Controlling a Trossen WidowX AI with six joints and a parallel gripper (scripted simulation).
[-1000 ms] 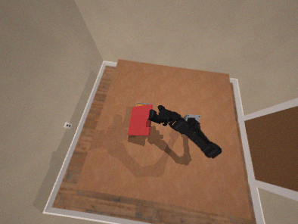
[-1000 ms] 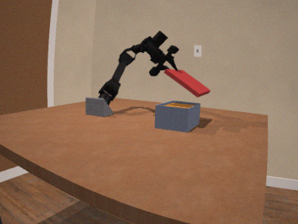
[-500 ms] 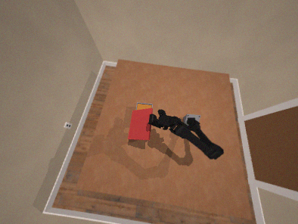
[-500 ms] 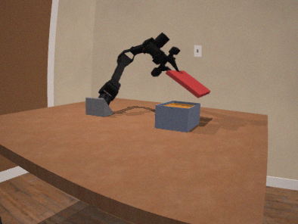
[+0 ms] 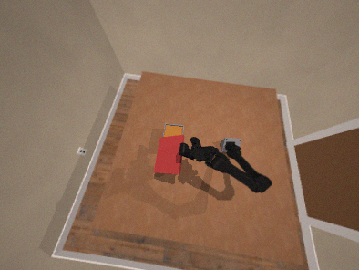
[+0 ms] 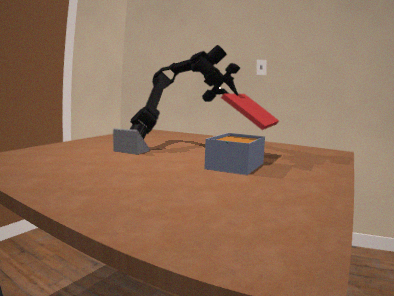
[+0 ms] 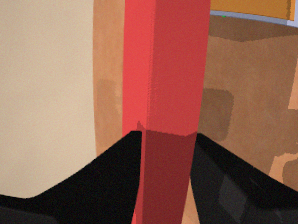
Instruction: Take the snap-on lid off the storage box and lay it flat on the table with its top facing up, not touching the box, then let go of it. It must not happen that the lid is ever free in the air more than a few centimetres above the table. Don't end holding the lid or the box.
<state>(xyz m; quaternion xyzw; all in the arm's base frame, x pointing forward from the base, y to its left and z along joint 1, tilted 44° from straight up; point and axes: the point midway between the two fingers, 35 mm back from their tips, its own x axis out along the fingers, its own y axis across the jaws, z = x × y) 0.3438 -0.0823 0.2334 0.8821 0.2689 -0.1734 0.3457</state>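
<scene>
My gripper is now 10 cm short of the red lid, 1 cm to the left of it and 6 cm above it. From my hand the other things lie so: blue-grey storage box 7 cm ahead, 16 cm to the right, 20 cm below.
</scene>
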